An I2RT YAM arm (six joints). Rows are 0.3 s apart.
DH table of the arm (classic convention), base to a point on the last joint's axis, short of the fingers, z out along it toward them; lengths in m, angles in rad. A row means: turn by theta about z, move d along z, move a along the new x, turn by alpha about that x. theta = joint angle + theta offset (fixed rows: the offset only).
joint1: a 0.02, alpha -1.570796, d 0.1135, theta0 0
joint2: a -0.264, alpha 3.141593, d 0, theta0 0
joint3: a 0.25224, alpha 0, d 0, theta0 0.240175
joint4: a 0.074, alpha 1.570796, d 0, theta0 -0.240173
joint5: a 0, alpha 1.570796, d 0, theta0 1.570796
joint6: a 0, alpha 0, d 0.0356, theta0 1.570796
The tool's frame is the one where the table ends.
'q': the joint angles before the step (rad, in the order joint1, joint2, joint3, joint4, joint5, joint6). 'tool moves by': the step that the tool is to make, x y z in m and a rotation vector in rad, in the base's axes. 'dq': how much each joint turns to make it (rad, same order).
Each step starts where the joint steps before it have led.
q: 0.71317, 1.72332, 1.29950, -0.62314, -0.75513, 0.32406
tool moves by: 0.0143, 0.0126, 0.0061, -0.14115, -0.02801, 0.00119
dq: 0.00876, 0.09882, 0.17430, -0.18879, 0.11482, -0.06448
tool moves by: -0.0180, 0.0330, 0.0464, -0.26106, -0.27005, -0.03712
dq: 0.12827, 0.03742, 0.25347, -0.21030, 0.41012, -0.00105
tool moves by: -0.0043, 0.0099, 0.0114, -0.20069, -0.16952, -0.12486
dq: 0.05223, 0.04518, 0.11551, -0.11155, 0.30708, 0.06329
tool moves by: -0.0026, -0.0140, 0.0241, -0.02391, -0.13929, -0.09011
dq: -0.00374, -0.06037, 0.00400, -0.00107, 0.14804, 0.03059
